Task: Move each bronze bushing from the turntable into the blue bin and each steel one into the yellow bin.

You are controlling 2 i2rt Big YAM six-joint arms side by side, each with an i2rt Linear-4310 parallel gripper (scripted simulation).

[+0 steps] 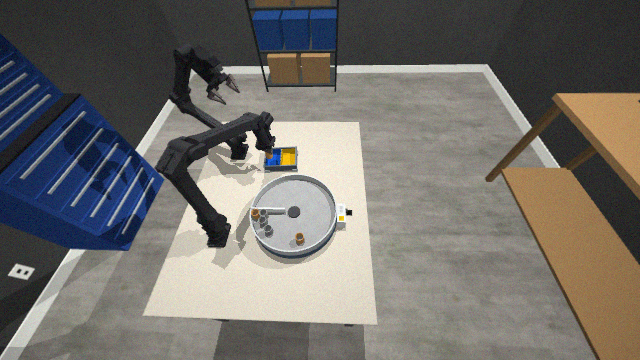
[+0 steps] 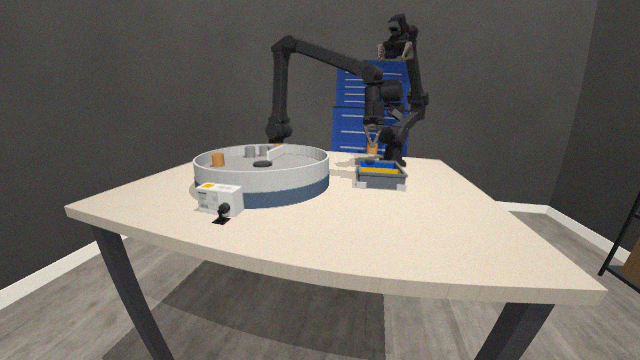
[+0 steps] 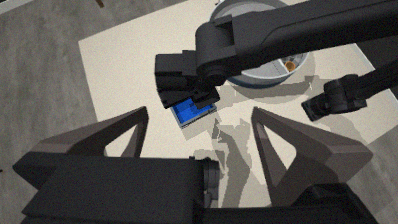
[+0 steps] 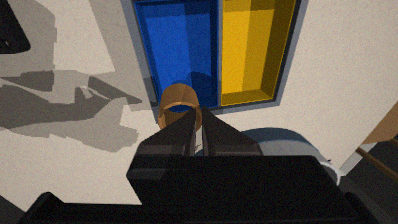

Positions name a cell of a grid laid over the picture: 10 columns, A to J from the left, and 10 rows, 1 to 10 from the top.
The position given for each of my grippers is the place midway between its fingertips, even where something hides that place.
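I can see my left gripper (image 3: F6), and my right gripper is visible to me too (image 4: F5). There is a bronze bushing (image 4: E5) here, and I also see a grey bin tray (image 2: F6).
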